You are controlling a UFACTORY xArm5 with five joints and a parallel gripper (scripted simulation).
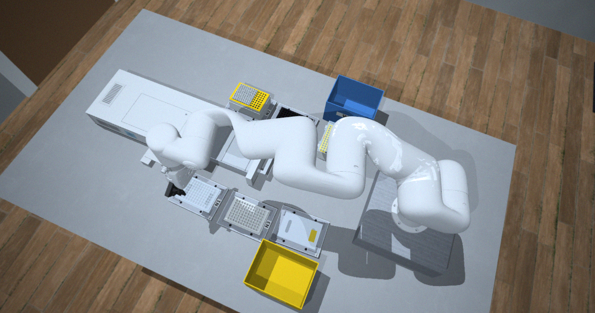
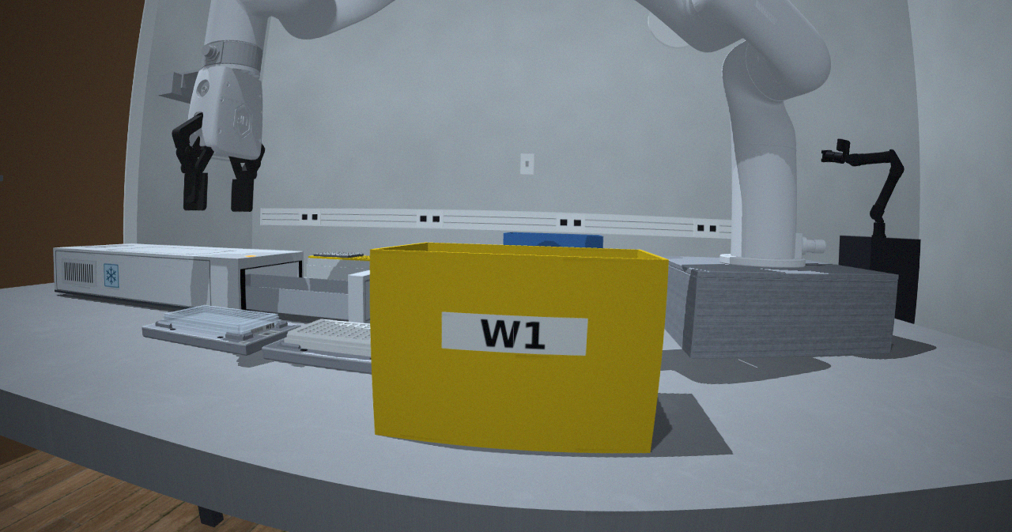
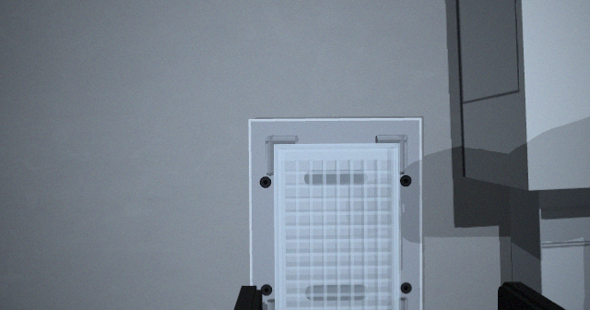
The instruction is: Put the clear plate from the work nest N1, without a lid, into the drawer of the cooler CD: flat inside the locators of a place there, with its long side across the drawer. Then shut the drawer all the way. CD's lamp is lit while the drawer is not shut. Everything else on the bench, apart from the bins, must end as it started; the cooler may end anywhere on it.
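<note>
My gripper is now 140 mm above the clear plate. Round my hand: drawer: 20 mm behind, 190 mm to the right, 120 mm below; then white well plate: 180 mm behind, 140 mm below; then nest N1: 150 mm below.
</note>
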